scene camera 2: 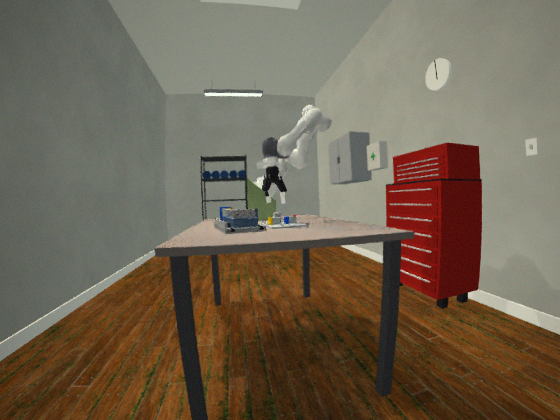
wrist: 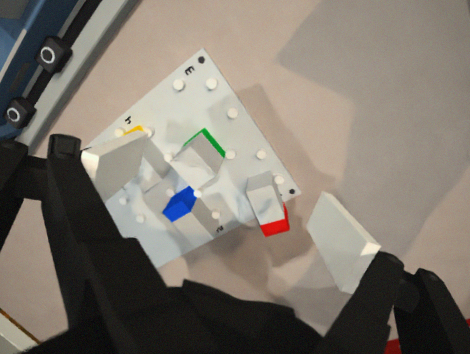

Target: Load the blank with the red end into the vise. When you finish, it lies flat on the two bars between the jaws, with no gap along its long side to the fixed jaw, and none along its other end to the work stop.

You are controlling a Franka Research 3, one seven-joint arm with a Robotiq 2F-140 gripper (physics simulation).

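The blank with the red end (scene camera 2: 294, 217) (wrist: 267, 202) is at one corner of the white peg board (wrist: 150, 245); in the wrist view its pale body lies over the board and its red end reaches past the edge. Whether it stands upright or leans is unclear. My gripper (scene camera 2: 276, 199) (wrist: 231, 182) is wide open and empty, high above the board, with the red-ended blank between the fingers in the wrist picture but well below them. The vise (scene camera 2: 241, 220) (wrist: 50, 20) is left of the board; its blue body shows partly in the wrist view. Its bars, fixed jaw and work stop are not readable.
Other blanks are on the peg board: a green-ended one (wrist: 200, 157), a blue-ended one (scene camera 2: 286, 220) (wrist: 180, 204) and a yellow-ended one (scene camera 2: 270, 220) (wrist: 135, 130), partly hidden by the left finger pad. White pegs stand among them. A red tool cabinet (scene camera 2: 457, 225) stands beyond the table (scene camera 2: 300, 240).
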